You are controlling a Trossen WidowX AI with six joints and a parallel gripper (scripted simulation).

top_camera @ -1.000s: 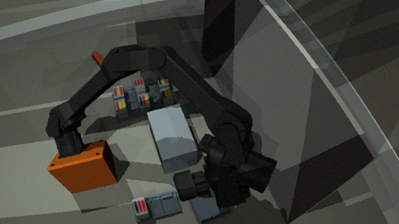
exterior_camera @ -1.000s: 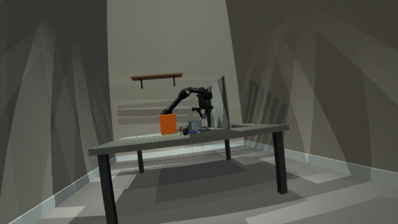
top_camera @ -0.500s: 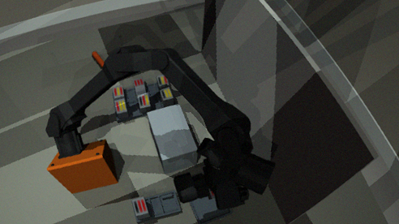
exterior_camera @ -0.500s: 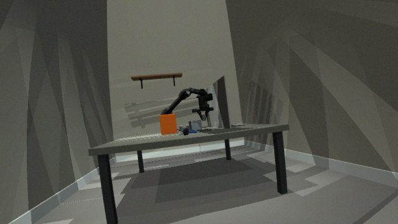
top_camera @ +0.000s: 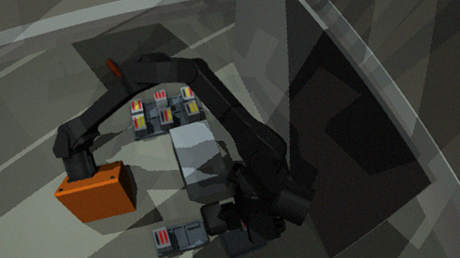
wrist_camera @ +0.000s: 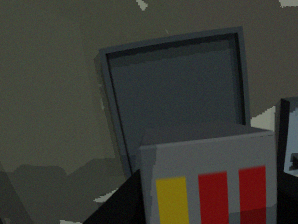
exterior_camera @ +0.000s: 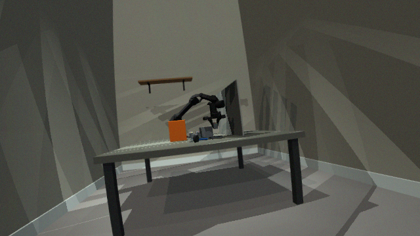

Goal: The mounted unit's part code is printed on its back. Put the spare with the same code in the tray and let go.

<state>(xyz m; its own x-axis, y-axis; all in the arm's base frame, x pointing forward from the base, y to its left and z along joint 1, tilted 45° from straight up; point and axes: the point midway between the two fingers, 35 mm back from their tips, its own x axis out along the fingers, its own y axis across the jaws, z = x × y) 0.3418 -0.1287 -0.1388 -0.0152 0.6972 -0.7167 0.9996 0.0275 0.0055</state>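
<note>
Right now the dark grey tray is 8 cm below my gripper tip, 1 cm to the left of it and 1 cm behind it. The rest, counted from my gripper tip: grey mounted unit 21 cm to the left, 6 cm behind, 3 cm below; blue pen 15 cm behind, 9 cm to the right, 8 cm below.
</note>
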